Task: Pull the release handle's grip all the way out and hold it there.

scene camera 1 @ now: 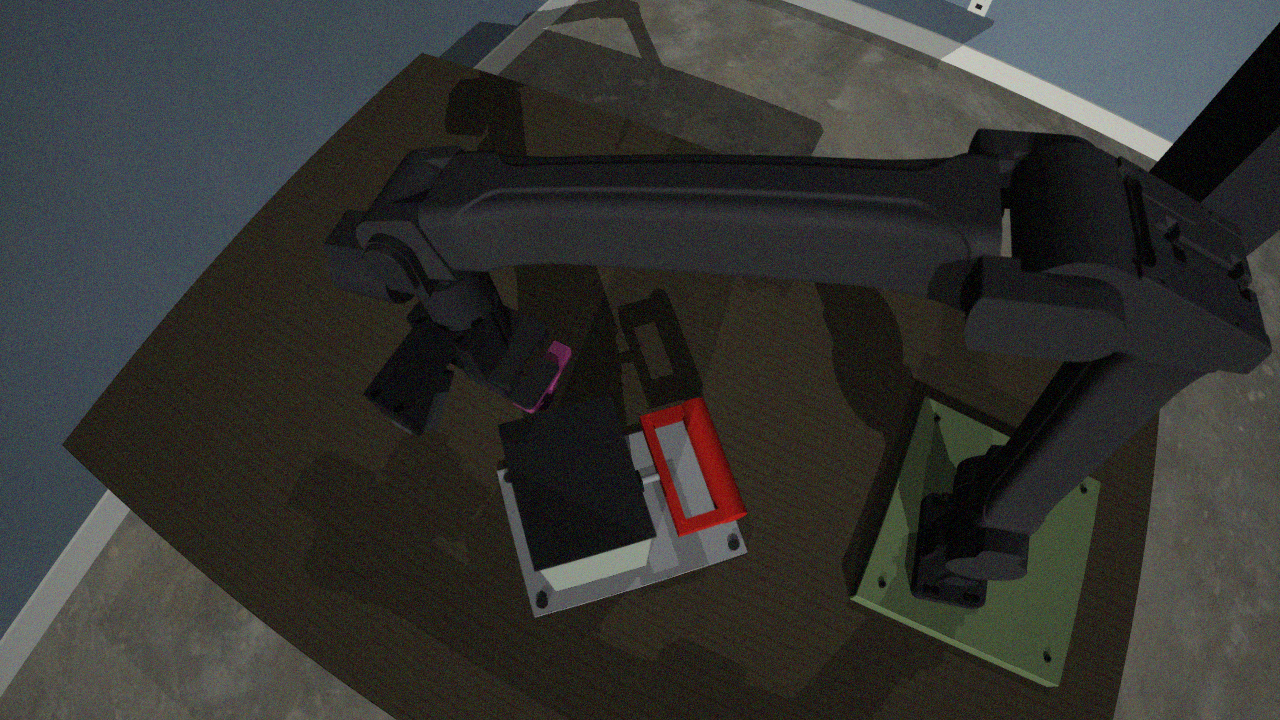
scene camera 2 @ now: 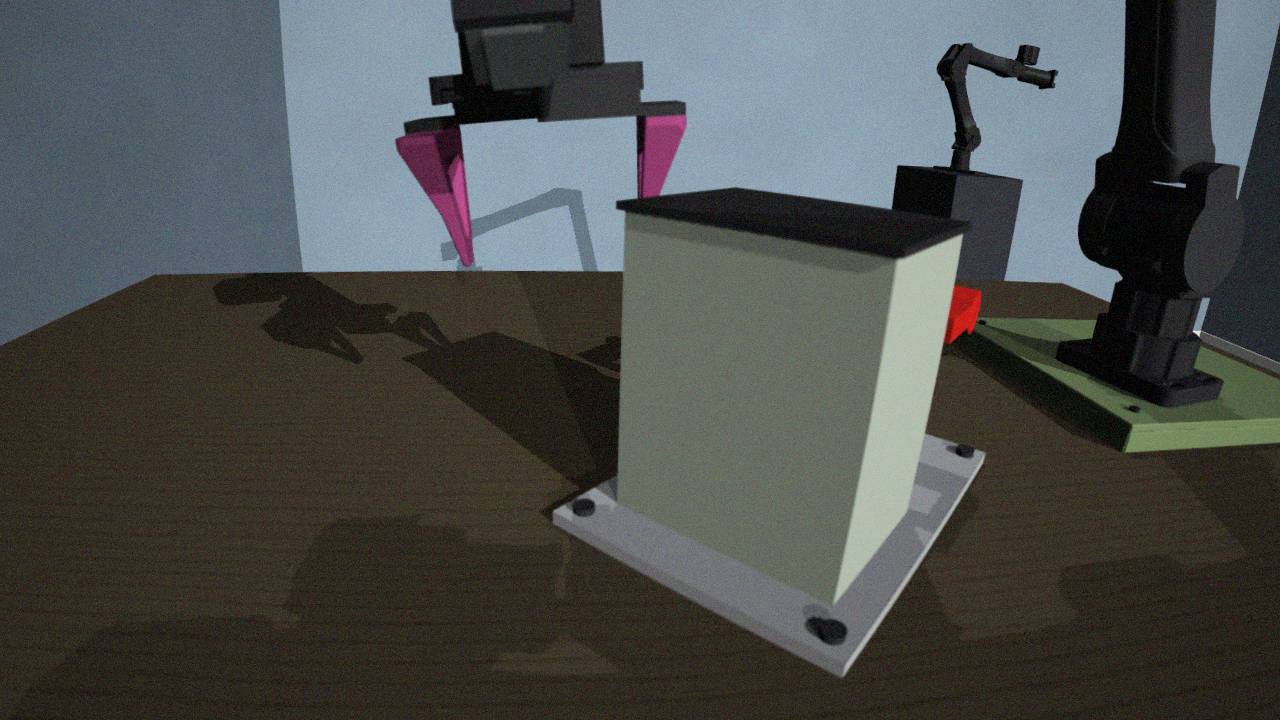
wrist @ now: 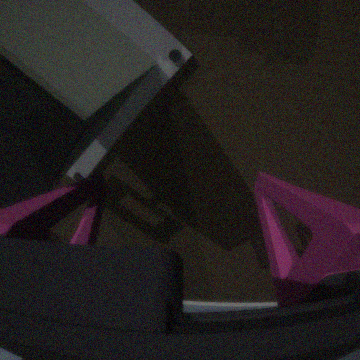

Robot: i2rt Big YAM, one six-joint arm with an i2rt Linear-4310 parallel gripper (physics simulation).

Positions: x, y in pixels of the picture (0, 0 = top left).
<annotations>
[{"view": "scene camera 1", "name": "red release handle grip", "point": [726, 498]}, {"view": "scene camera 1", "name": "grey base plate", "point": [669, 555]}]
</annotations>
